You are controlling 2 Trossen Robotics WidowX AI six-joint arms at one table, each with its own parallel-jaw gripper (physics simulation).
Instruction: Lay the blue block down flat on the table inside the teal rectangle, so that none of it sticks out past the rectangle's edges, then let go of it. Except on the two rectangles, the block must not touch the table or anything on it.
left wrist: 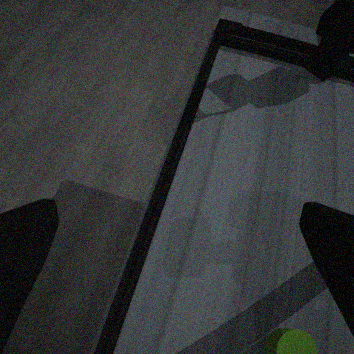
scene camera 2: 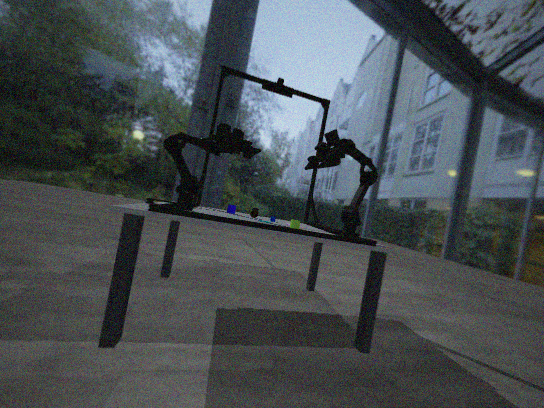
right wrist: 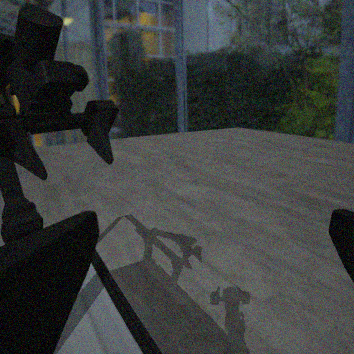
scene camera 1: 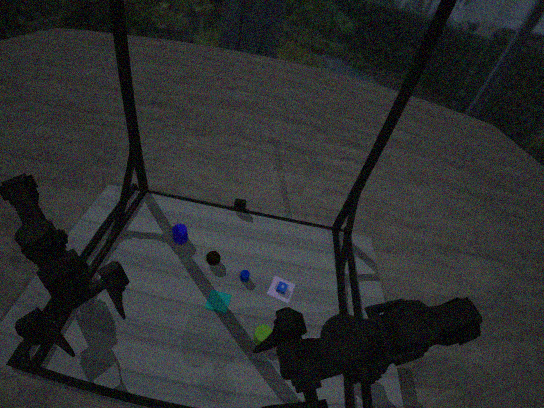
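Pixels of known places: left gripper, fingertip midpoint: (left wrist: 181, 212) (scene camera 2: 311, 168) (right wrist: 80, 169) (scene camera 1: 257, 379); right gripper, fingertip midpoint: (scene camera 2: 256, 147) (right wrist: 214, 222) (scene camera 1: 99, 336); left arm's base, origin of the base link: (scene camera 2: 348, 234) (scene camera 1: 355, 371); right arm's base, origin of the base link: (left wrist: 322, 62) (scene camera 2: 183, 205).
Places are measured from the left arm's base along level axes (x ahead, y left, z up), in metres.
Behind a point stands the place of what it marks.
Note:
The small blue block (scene camera 1: 281, 287) @(x 0.162, y -0.306, z 0.000 m) lies on the pale pinkish rectangle (scene camera 1: 272, 293) @(x 0.193, y -0.296, z -0.018 m) right of centre in scene camera 1. I cannot make it out in scene camera 2. The flat teal rectangle (scene camera 1: 218, 301) @(x 0.375, y -0.284, z -0.018 m) (scene camera 2: 265, 221) @(x 0.371, y -0.287, z -0.018 m) lies bare, left of the pale one in scene camera 1. My left gripper (scene camera 1: 259, 378) @(x 0.338, y 0.000, z 0.286 m) (scene camera 2: 307, 165) @(x 0.338, y 0.000, z 0.286 m) (left wrist: 181, 212) @(x 0.338, y 0.000, z 0.286 m) (right wrist: 80, 169) @(x 0.338, y 0.000, z 0.286 m) is open and empty, high above the table; in scene camera 1 it shows lower than the block. My right gripper (scene camera 1: 99, 336) @(x 0.591, y -0.083, z 0.325 m) (scene camera 2: 257, 153) @(x 0.591, y -0.083, z 0.325 m) (right wrist: 214, 222) @(x 0.591, y -0.083, z 0.325 m) is open and empty, raised above the table at the left of scene camera 1.
A lime cylinder (scene camera 1: 262, 333) @(x 0.260, y -0.153, z 0.025 m) (scene camera 2: 295, 224) @(x 0.269, y -0.131, z 0.004 m) (left wrist: 297, 345) @(x 0.262, y -0.155, z 0.025 m) shows beside the left gripper's finger in scene camera 1. A small blue cylinder (scene camera 1: 244, 275) @(x 0.284, y -0.357, z 0.012 m) (scene camera 2: 272, 219) @(x 0.290, y -0.351, z -0.005 m) stands between the rectangles and a dark round object (scene camera 1: 213, 258) @(x 0.384, y -0.422, z 0.026 m) (scene camera 2: 254, 213) @(x 0.392, y -0.414, z 0.011 m). A dark blue cylinder (scene camera 1: 180, 233) @(x 0.498, y -0.527, z 0.035 m) (scene camera 2: 231, 209) @(x 0.512, y -0.521, z 0.007 m) stands farther back.

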